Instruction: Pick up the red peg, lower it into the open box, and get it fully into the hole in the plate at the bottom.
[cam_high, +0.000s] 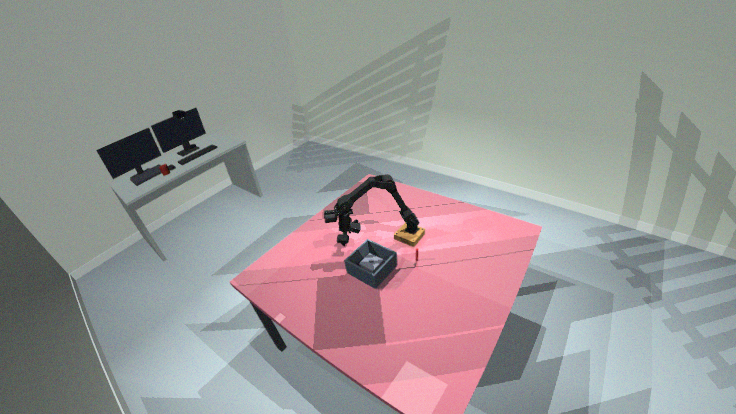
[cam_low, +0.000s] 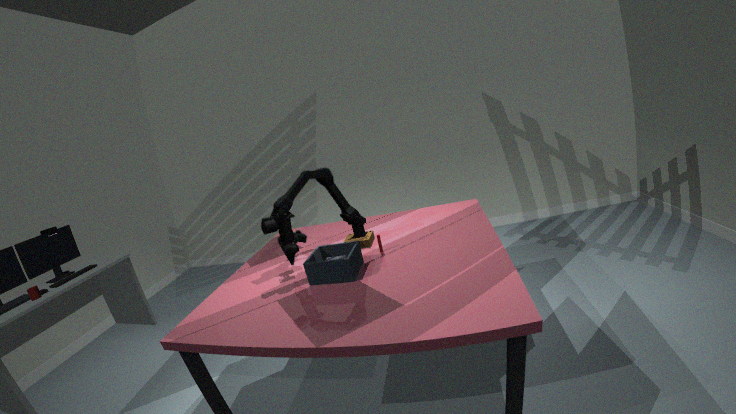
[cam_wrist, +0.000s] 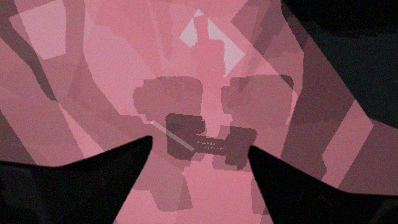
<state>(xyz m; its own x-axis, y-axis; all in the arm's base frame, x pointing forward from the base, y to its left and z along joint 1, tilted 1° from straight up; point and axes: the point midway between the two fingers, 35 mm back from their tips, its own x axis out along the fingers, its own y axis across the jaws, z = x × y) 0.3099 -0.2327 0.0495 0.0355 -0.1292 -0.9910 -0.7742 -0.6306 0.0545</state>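
My gripper tip is now 160 mm past the red peg, 380 mm to the right of it and 10 mm above it. The rest, counted from my gripper tip: dark box: 30 mm ahead, 230 mm to the left, 30 mm below; grey plate: 30 mm ahead, 230 mm to the left, 10 mm below.
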